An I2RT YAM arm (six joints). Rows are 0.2 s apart.
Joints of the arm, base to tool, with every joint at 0 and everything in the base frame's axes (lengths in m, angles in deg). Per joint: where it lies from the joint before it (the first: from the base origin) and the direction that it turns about. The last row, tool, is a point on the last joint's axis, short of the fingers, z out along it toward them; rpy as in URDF.
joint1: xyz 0 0 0.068 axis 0 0 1
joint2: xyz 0.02 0.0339 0.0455 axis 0 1 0
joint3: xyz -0.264 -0.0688 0 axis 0 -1 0
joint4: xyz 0.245 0.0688 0.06 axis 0 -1 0
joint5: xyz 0.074 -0.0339 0.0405 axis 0 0 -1
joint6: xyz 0.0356 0 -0.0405 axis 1 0 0
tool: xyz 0 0 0 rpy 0 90 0
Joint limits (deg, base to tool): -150..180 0..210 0..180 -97..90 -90..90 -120..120
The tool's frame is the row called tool.
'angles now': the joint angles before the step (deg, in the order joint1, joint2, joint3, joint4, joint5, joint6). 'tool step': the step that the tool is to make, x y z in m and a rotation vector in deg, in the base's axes. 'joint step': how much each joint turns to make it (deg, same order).
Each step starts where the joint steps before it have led.
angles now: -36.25 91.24 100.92 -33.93 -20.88 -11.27
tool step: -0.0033 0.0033 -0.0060 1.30 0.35 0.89
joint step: 0.01 -1.22 -2.37 0.25 -1.15 0.43
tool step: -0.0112 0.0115 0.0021 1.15 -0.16 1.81
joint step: 0.28 -2.99 -2.25 -1.17 -1.82 0.29
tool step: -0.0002 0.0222 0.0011 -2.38 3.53 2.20
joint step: 3.47 -1.57 0.06 -4.42 2.93 -3.19
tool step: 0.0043 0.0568 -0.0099 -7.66 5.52 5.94
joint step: 10.58 -4.27 -4.70 -2.71 8.67 -6.03
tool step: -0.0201 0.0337 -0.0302 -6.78 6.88 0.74
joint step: 6.21 -6.92 -10.67 -1.14 9.35 -4.15
